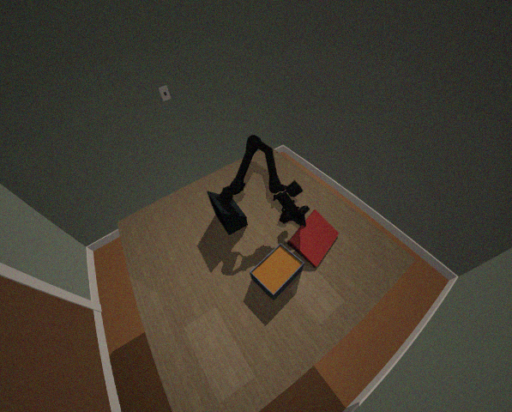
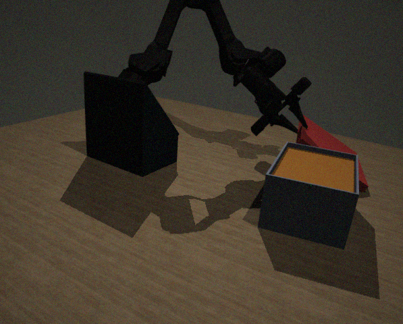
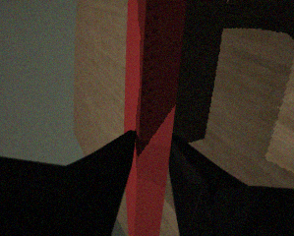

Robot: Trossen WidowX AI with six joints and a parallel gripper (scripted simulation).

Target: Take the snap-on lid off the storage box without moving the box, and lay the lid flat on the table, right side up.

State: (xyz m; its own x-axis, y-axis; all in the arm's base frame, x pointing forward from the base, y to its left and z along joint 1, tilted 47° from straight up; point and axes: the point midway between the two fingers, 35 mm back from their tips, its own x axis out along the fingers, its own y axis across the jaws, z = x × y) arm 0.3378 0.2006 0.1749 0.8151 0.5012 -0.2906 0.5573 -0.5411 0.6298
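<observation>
Right now the red lid is 70 mm ahead of my gripper tip, 30 mm below it and 20 mm to the left of it. Round my gripper tip: storage box: 250 mm to the right, 90 mm ahead, 40 mm below.
</observation>
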